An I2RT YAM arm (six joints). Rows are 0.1 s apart.
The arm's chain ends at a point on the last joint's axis. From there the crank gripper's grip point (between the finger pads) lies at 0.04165 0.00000 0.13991 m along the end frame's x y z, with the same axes.
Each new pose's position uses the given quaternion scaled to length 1; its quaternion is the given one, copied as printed.
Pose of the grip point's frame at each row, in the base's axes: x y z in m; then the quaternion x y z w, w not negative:
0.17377, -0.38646, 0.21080, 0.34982, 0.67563, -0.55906, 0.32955
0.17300, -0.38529, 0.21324, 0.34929, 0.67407, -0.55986, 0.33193
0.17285, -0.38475, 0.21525, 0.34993, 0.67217, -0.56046, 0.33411
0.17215, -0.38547, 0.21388, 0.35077, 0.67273, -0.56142, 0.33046
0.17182, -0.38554, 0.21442, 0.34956, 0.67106, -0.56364, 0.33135
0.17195, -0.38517, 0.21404, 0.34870, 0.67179, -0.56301, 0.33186
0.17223, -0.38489, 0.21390, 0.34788, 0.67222, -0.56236, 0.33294
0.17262, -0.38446, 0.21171, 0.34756, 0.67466, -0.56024, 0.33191
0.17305, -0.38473, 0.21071, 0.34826, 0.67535, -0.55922, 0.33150
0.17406, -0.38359, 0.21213, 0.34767, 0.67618, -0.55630, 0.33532
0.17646, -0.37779, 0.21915, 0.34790, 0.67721, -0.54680, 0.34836
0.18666, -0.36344, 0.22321, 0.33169, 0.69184, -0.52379, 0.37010
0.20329, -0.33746, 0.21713, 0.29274, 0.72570, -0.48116, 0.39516
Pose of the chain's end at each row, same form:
0.18860, -0.25285, 0.26770, 0.34982, 0.67563, -0.55906, 0.32955
0.18742, -0.25138, 0.26954, 0.34929, 0.67407, -0.55986, 0.33193
0.18704, -0.25062, 0.27107, 0.34993, 0.67217, -0.56046, 0.33411
0.18735, -0.25155, 0.26996, 0.35077, 0.67273, -0.56142, 0.33046
0.18706, -0.25127, 0.26965, 0.34956, 0.67106, -0.56364, 0.33135
0.18685, -0.25090, 0.26936, 0.34870, 0.67179, -0.56301, 0.33186
0.18668, -0.25058, 0.26924, 0.34788, 0.67222, -0.56236, 0.33294
0.18686, -0.25046, 0.26784, 0.34756, 0.67466, -0.56024, 0.33191
0.18729, -0.25090, 0.26723, 0.34826, 0.67535, -0.55922, 0.33150
0.18695, -0.24976, 0.26898, 0.34767, 0.67618, -0.55630, 0.33532
0.18514, -0.24402, 0.27694, 0.34790, 0.67721, -0.54680, 0.34836
0.18470, -0.23065, 0.28382, 0.33169, 0.69184, -0.52379, 0.37010
0.18396, -0.20924, 0.28418, 0.29274, 0.72570, -0.48116, 0.39516

